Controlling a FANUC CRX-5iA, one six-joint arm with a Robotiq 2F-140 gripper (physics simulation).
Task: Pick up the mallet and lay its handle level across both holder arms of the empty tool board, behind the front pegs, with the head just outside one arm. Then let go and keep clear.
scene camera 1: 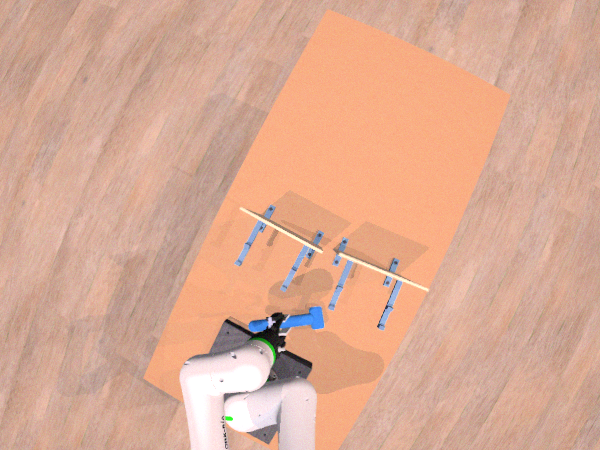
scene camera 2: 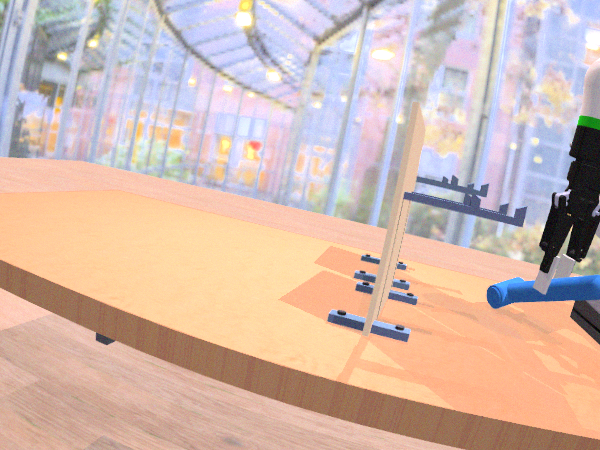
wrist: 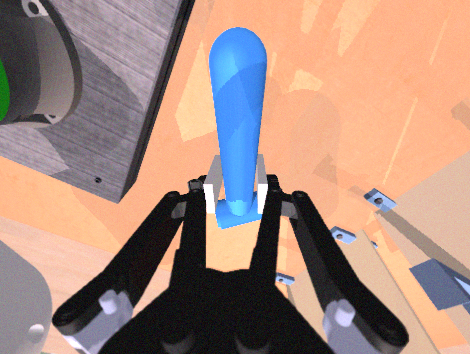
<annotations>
blue mallet: scene camera 1; scene camera 2 516, 290; wrist
same spot on blue mallet: (scene camera 1: 315, 317) = (wrist: 244, 218)
same spot on tool board: (scene camera 2: 453, 185) = (scene camera 1: 338, 285)
</annotations>
